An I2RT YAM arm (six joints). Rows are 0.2 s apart.
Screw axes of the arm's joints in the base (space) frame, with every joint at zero. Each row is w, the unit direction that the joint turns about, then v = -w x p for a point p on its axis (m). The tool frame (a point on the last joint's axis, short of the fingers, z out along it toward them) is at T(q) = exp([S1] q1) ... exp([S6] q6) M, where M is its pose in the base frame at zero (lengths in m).
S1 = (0, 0, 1, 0, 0, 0)
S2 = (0, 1, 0, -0.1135, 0, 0.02)
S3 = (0, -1, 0, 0.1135, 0, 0.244)
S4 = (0, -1, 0, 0.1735, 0, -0.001)
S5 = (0, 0, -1, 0, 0.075, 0)
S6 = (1, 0, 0, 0, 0.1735, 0)
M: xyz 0.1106 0 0.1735 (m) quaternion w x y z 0.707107 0 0.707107 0
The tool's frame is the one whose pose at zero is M.
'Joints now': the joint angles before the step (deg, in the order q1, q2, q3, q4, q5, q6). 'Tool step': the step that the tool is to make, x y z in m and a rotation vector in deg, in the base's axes. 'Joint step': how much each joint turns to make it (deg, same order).
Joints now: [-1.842 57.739 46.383 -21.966 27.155 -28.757]
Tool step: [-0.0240 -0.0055 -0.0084 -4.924 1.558 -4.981]
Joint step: [-0.864 -5.652 -4.310 -1.603 6.182 -2.183]
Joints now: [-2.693 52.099 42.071 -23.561 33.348 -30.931]
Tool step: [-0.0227 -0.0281 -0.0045 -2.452 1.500 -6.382]
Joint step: [-9.601 -4.768 -2.980 -0.415 -1.276 -4.697]
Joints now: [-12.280 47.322 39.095 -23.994 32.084 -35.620]
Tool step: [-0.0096 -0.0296 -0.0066 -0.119 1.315 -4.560]
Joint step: [-10.657 0.107 -1.596 2.560 -4.915 -4.194]
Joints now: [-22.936 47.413 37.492 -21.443 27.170 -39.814]
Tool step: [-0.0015 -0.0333 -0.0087 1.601 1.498 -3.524]
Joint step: [-10.009 4.516 -0.050 3.755 -5.888 -3.077]
